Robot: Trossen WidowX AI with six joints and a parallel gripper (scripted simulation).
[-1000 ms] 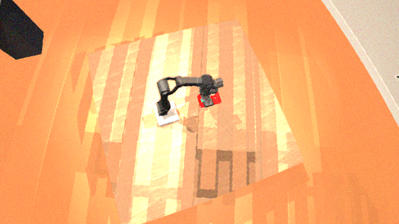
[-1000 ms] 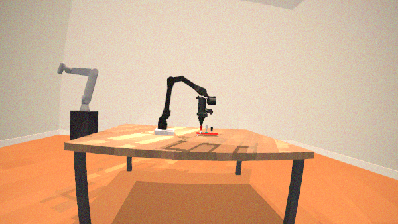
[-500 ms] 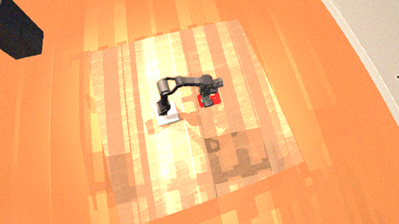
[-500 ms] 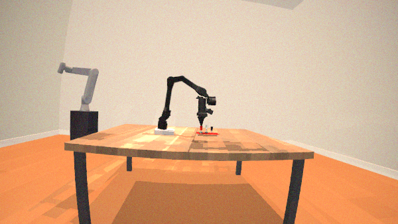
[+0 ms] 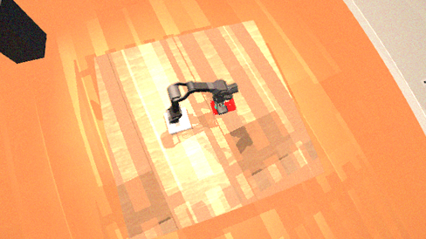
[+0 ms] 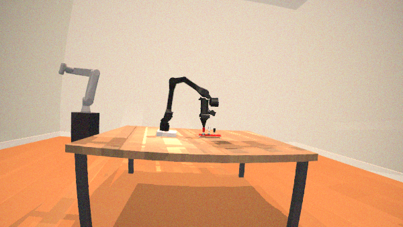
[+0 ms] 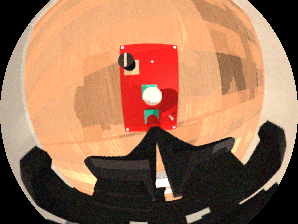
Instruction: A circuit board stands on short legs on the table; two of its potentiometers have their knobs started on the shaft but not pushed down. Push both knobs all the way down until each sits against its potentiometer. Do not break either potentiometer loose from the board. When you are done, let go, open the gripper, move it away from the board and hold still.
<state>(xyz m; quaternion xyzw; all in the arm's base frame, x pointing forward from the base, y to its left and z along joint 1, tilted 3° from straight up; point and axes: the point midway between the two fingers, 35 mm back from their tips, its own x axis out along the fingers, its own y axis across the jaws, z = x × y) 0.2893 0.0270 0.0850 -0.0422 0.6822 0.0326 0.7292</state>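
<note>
Right now my gripper tip is 2 cm above the red knob. From my gripper tip the other things lie so: black knob 8 cm ahead, 3 cm to the left, 2 cm below.
</note>
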